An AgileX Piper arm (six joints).
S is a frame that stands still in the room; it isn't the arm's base.
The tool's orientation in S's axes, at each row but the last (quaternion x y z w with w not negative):
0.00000, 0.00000, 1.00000, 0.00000
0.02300, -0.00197, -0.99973, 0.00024
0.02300, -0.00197, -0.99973, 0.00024
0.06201, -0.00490, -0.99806, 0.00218
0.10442, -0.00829, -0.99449, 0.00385
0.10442, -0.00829, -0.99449, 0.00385
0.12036, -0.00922, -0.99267, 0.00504
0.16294, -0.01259, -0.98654, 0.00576
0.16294, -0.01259, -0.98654, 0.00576
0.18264, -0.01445, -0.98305, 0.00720
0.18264, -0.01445, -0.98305, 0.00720
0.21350, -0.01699, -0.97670, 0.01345
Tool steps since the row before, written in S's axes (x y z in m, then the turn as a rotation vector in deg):
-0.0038, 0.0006, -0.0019, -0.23, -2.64, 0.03
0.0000, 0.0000, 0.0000, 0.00, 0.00, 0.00
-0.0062, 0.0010, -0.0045, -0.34, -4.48, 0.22
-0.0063, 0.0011, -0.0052, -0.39, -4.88, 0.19
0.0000, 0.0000, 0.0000, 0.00, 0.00, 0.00
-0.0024, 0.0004, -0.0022, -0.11, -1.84, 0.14
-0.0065, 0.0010, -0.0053, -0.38, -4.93, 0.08
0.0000, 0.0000, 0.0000, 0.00, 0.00, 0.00
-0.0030, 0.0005, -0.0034, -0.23, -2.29, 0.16
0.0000, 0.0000, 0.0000, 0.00, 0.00, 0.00
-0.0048, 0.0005, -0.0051, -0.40, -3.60, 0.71
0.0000, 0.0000, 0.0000, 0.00, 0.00, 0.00
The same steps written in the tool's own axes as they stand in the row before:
0.0038, -0.0006, -0.0019, 0.23, 2.64, 0.03
0.0000, 0.0000, 0.0000, 0.00, 0.00, 0.00
0.0064, -0.0010, -0.0042, 0.33, 4.48, 0.22
0.0069, -0.0012, -0.0044, 0.39, 4.88, 0.19
0.0000, 0.0000, 0.0000, 0.00, 0.00, 0.00
0.0028, -0.0005, -0.0016, 0.10, 1.84, 0.13
0.0076, -0.0012, -0.0036, 0.41, 4.93, 0.08
0.0000, 0.0000, 0.0000, 0.00, 0.00, 0.00
0.0039, -0.0006, -0.0022, 0.20, 2.29, 0.17
0.0000, 0.0000, 0.0000, 0.00, 0.00, 0.00
0.0063, -0.0007, -0.0030, 0.19, 3.62, 0.71
0.0000, 0.0000, 0.0000, 0.00, 0.00, 0.00

